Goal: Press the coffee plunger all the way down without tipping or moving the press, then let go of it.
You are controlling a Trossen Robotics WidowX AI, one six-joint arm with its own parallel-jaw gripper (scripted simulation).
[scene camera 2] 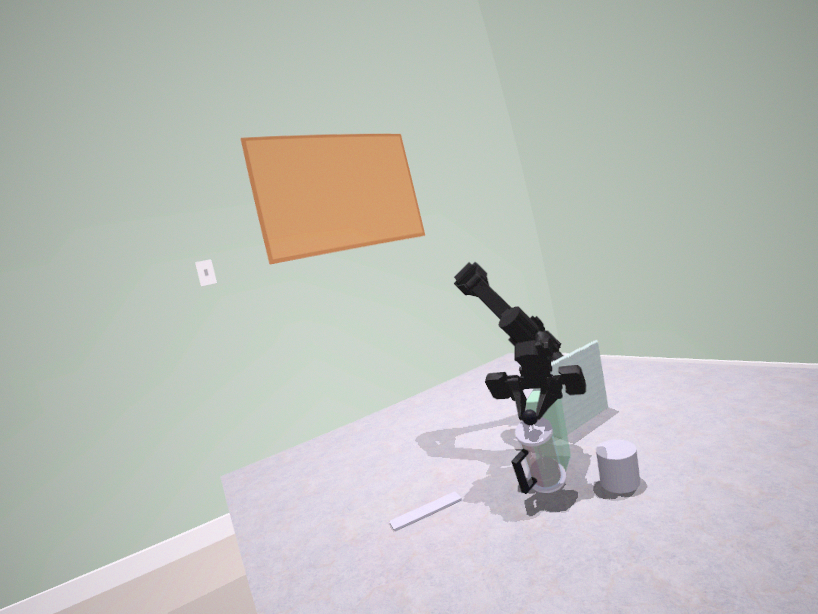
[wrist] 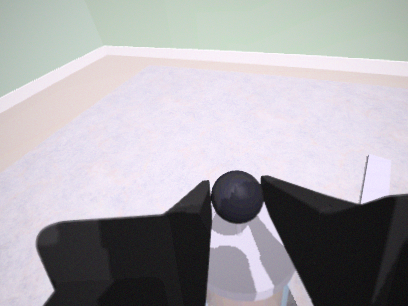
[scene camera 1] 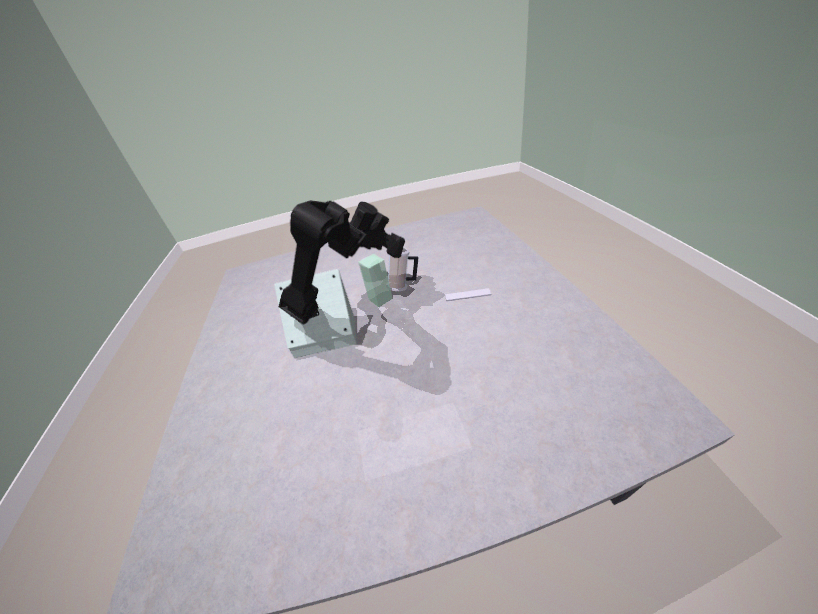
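Note:
Glass coffee press (scene camera 2: 546, 475) (scene camera 1: 397, 272). Pale green box (scene camera 1: 373, 269) (scene camera 2: 555, 415); out of frame in the wrist view. My gripper (scene camera 2: 528, 418) (wrist: 235, 185) (scene camera 1: 401, 241).

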